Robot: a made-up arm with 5 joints.
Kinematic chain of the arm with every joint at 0, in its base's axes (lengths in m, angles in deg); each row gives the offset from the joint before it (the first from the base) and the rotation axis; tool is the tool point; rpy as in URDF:
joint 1: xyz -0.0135 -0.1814 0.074 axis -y
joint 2: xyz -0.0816 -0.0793 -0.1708 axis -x
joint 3: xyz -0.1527 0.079 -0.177 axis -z
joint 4: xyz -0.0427 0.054 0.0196 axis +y
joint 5: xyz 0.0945 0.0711 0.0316 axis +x
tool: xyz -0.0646 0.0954 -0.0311 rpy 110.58 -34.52 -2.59
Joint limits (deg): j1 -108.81..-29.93 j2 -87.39..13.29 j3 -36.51..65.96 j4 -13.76..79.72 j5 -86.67..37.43
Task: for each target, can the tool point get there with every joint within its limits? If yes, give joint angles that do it. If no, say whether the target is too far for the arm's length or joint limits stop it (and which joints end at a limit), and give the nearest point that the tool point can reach.
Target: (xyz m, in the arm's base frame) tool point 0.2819 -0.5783 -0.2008
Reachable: no: joint limits stop it (at a limit: joint 1, joint 2, joint 4, joint 5) | nearest point 0.0796 -0.1624 0.1334 | short by 0.571 m
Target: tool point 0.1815 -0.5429 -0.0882
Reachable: no: joint limits stop it (at a limit: joint 1, joint 2, joint 4, joint 5) | nearest point 0.0660 -0.1629 0.1264 | short by 0.451 m
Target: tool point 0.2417 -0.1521 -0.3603
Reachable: no: joint limits stop it (at a limit: joint 1, joint 3, joint 5) | nearest point -0.1773 -0.0964 -0.1654 | short by 0.465 m
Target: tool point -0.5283 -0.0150 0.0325
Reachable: yes | joints -43.57 3.50 -15.16 64.18 -22.04
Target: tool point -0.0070 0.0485 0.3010
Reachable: yes | joints -95.40 -64.45 19.61 47.95 -34.36
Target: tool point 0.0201 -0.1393 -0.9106
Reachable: no: too far | nearest point -0.2293 -0.1381 -0.2452 | short by 0.711 m
